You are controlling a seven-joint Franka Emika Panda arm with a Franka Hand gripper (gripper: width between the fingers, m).
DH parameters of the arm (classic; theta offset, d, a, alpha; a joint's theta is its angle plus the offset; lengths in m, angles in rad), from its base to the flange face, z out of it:
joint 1: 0 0.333 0 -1.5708
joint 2: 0 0 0 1.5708
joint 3: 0 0.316 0.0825 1.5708
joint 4: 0 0 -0.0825 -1.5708
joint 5: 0 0.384 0 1.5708
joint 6: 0 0 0.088 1.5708
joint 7: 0 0.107 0 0
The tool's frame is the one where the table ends.
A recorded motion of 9 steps. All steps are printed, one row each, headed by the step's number.
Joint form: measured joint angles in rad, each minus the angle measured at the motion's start. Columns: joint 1, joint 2, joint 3, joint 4, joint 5, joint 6, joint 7.
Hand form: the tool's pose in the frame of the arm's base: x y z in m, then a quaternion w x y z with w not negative. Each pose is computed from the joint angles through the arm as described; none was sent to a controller.
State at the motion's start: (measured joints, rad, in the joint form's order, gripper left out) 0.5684 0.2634 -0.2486 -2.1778 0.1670 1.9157 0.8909
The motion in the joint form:
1: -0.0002 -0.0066 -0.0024 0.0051 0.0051 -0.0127 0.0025
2: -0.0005 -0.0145 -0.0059 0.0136 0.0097 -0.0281 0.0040
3: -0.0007 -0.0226 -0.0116 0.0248 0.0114 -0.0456 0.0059
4: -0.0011 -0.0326 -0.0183 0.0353 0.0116 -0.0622 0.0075
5: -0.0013 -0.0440 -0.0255 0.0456 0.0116 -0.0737 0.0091
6: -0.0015 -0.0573 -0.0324 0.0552 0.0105 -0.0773 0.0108
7: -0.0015 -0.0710 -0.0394 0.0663 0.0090 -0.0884 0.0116
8: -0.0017 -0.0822 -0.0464 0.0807 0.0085 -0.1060 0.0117
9: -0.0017 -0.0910 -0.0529 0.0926 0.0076 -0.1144 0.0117
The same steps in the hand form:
1: 0.4689 0.1655 0.2481 0.11174 0.91036 -0.32418 -0.23164
2: 0.4709 0.1652 0.2546 0.10853 0.90945 -0.32672 -0.23320
3: 0.4738 0.1639 0.2621 0.10595 0.90860 -0.32948 -0.23379
4: 0.4768 0.1619 0.2705 0.10303 0.90802 -0.33229 -0.23338
5: 0.4803 0.1597 0.2796 0.09839 0.90812 -0.33544 -0.23048
6: 0.4846 0.1576 0.2897 0.09165 0.90930 -0.33867 -0.22379
7: 0.4882 0.1554 0.3005 0.08626 0.91006 -0.34088 -0.21945
8: 0.4916 0.1533 0.3111 0.08205 0.91023 -0.34268 -0.21753
9: 0.4951 0.1512 0.3199 0.07736 0.91088 -0.34465 -0.21338

